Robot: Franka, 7 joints.
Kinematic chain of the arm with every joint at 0, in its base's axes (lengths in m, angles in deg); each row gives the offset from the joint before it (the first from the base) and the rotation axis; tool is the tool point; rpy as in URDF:
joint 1: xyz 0 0 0.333 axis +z
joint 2: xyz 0 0 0 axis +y
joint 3: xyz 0 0 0.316 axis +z
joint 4: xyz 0.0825 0 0 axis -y
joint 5: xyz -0.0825 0 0.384 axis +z
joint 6: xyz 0 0 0 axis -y
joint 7: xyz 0.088 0 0 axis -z
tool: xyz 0 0 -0.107 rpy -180 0 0
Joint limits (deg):
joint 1: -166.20..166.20
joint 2: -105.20..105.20
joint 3: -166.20..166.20
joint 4: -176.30..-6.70
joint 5: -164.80..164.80
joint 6: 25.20..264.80
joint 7: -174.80..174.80
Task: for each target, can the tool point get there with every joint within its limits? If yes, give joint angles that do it. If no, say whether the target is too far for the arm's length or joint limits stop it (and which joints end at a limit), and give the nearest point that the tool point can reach.
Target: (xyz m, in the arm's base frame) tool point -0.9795 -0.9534 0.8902
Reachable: no: too far | nearest point -0.5693 -0.5541 0.6568 | short by 0.618 m
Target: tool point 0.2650 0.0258 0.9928
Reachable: yes | joints -40.07 -37.84 14.68 -83.67 -136.90 168.43 83.15
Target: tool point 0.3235 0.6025 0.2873
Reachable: yes | joints 15.93 67.82 59.85 -102.74 -23.84 216.23 -124.58
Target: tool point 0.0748 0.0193 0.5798
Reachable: yes | joints 64.72 -87.30 -34.36 -152.94 41.30 51.44 87.86
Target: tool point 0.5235 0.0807 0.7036
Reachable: yes | joints -23.15 7.35 39.84 -68.47 -17.38 63.42 137.99
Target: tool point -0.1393 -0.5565 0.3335
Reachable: yes | joints -79.47 27.84 -41.90 -116.53 107.38 60.51 75.47
